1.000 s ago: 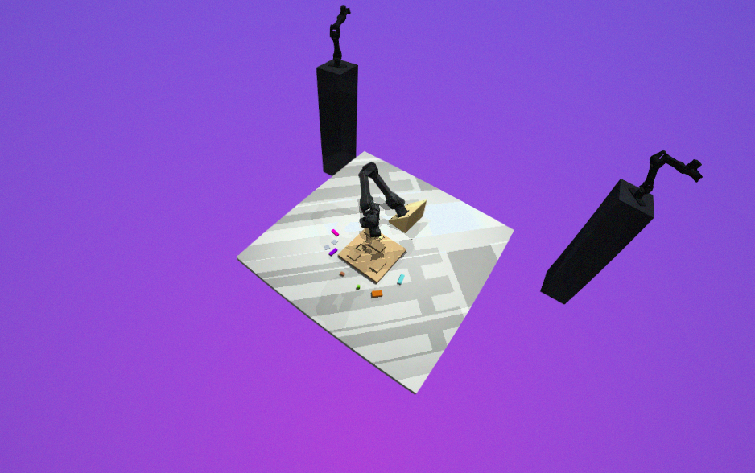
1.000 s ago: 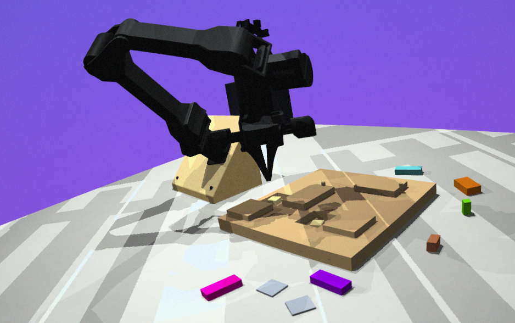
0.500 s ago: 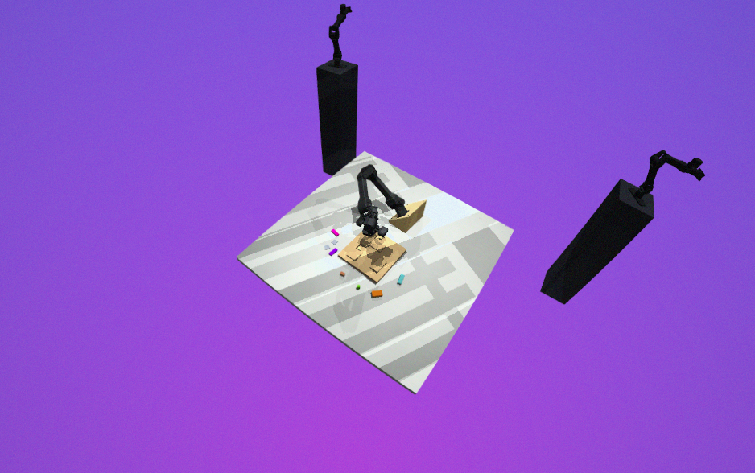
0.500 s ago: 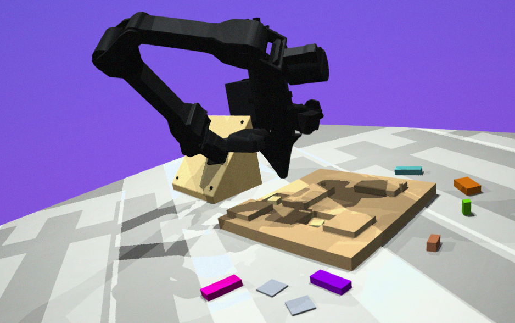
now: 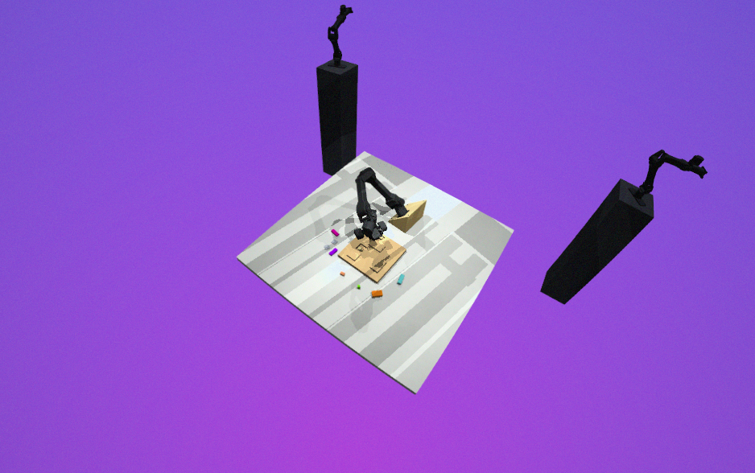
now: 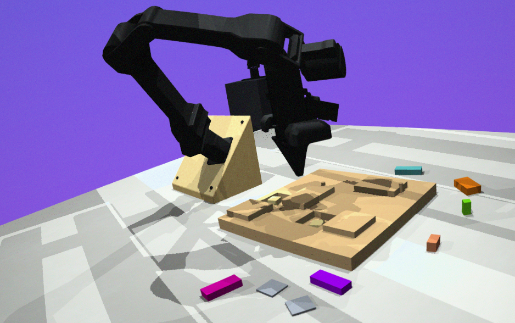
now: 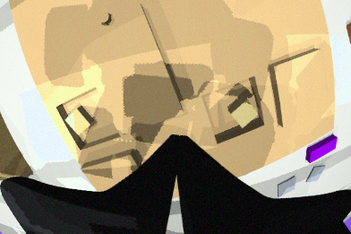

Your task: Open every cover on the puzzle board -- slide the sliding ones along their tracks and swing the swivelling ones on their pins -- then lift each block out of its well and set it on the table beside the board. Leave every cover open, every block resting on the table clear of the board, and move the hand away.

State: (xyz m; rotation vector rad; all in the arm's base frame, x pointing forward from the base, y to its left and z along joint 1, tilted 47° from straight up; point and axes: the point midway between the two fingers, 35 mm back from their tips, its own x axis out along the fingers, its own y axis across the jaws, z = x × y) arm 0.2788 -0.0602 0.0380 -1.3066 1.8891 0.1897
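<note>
Right now the tan puzzle board is 6 cm below my gripper tip, 4 cm to the left of it and 2 cm ahead of it. Also, from my gripper tip: cyan piece (28 cm to the left, 9 cm ahead, 8 cm below); magenta piece (24 cm to the right, 8 cm below, 3 cm ahead); purple piece (16 cm to the right, 16 cm ahead, 8 cm below).
</note>
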